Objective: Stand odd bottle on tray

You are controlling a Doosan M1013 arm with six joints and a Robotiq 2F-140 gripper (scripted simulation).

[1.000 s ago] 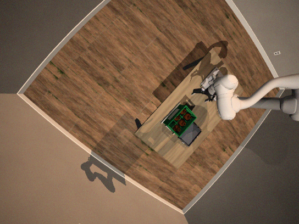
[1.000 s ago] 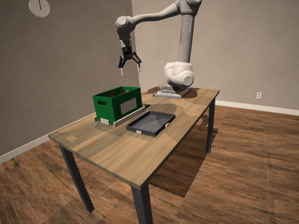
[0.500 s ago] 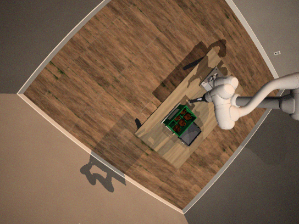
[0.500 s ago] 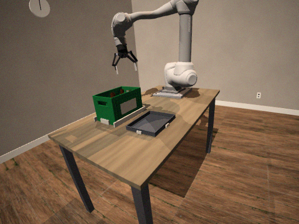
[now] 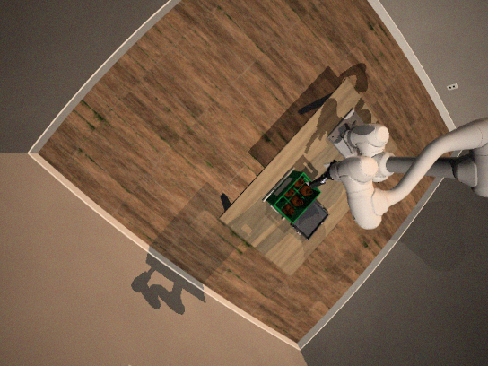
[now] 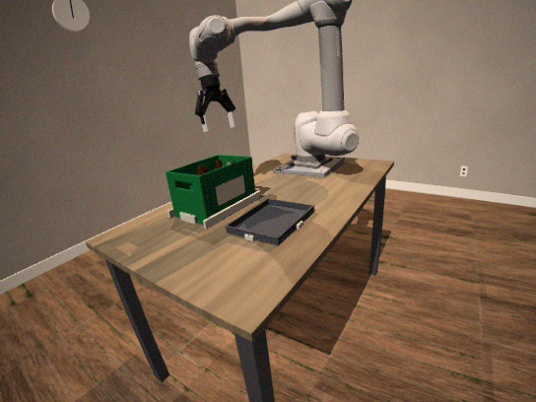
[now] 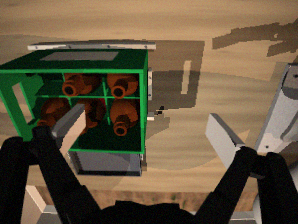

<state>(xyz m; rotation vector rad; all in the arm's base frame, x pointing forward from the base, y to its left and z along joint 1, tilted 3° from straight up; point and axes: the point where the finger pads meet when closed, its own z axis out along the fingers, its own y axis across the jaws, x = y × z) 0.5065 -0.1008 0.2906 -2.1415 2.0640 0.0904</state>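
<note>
The green crate lies 21 cm below my hand, 14 cm ahead of it and 9 cm to the left of it. Round my hand: dark grey tray 36 cm to the left, 28 cm below, 13 cm ahead.
</note>
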